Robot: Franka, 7 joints.
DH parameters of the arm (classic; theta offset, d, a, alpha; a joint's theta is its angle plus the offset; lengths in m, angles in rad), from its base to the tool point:
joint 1: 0 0.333 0 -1.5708
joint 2: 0 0 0 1.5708
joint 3: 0 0.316 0.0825 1.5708
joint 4: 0 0 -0.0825 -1.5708
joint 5: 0 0.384 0 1.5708
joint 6: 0 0 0.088 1.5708
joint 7: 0 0.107 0 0
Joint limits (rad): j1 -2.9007..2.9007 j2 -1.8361..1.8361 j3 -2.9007..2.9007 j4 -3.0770..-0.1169 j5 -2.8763..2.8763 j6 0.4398..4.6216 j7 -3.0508..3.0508
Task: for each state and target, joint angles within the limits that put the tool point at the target. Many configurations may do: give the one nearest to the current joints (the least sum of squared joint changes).
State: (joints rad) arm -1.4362 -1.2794 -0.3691 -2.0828 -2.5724 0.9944 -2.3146
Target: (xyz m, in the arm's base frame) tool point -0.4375 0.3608 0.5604
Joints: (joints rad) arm -1.5381 -1.7415 -0.8077 -2.0027 -2.4703 0.8448 -2.3146
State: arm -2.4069 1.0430 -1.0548 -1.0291 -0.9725 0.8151 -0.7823
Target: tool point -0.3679 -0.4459 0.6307
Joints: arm -1.6925 0.9150 -1.0299 -0.7484 -0.9996 0.4914 -0.7823
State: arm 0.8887 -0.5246 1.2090 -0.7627 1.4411 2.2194 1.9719
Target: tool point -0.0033 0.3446 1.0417
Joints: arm 0.5826 -0.4220 0.5193 -1.2173 1.4026 2.2858 1.9719
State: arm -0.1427 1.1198 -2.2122 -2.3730 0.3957 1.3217 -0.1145
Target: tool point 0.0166 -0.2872 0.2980
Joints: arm 0.2180 1.0299 -1.7856 -2.5831 0.5215 1.1397 -0.1145
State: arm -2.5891 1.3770 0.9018 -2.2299 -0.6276 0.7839 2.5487
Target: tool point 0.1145 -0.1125 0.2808
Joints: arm -2.5531 1.4923 1.3981 -2.7726 -0.1603 0.6951 2.5487
